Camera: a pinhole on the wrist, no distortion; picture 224 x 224 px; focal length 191.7 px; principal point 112.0 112.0 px. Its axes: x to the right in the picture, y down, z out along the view. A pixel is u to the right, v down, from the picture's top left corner.
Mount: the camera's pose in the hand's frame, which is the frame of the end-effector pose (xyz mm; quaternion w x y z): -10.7 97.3 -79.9 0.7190 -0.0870 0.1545 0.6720
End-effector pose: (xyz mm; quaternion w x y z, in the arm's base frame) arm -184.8 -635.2 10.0 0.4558 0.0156 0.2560 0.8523
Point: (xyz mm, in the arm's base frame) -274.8 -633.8 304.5
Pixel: 107.2 130.0
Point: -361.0 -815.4 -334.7
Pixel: behind the camera
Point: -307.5 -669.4 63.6
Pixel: 131.8 40.1
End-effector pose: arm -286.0 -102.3 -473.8 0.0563 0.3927 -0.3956 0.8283
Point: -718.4 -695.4 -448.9
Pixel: outside the picture
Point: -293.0 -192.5 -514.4
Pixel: 28.9 116.5
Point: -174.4 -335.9 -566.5
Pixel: 92.0 187.2
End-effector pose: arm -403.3 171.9 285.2 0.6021 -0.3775 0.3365 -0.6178
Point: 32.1 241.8 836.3
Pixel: outside the picture
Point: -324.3 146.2 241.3
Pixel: 14.0 70.0
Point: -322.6 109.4 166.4
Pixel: 145.1 14.2
